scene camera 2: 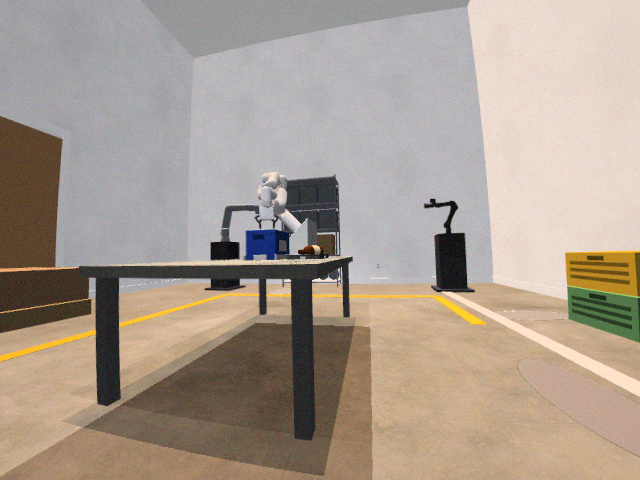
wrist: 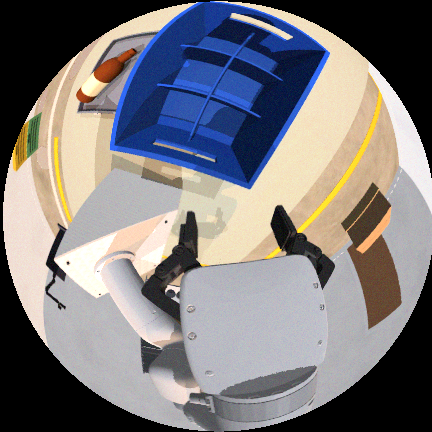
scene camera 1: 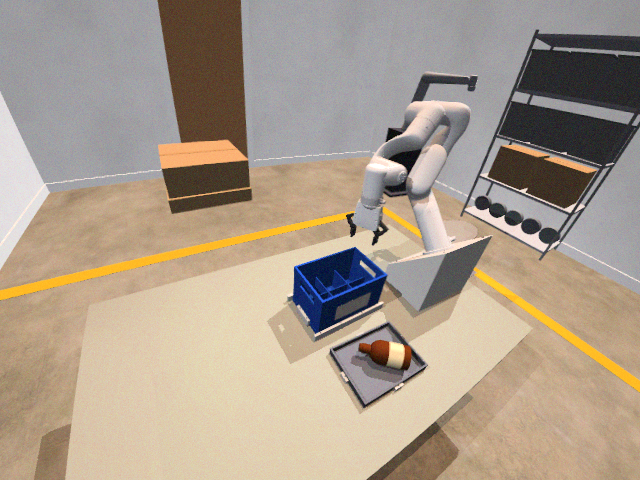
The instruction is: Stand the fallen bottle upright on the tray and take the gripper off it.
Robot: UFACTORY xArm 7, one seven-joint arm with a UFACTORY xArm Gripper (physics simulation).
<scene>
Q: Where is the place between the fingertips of the gripper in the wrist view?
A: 235, 217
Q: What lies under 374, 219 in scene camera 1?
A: The gripper.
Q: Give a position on a grey tray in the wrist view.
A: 108, 97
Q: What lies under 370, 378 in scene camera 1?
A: A grey tray.
</scene>
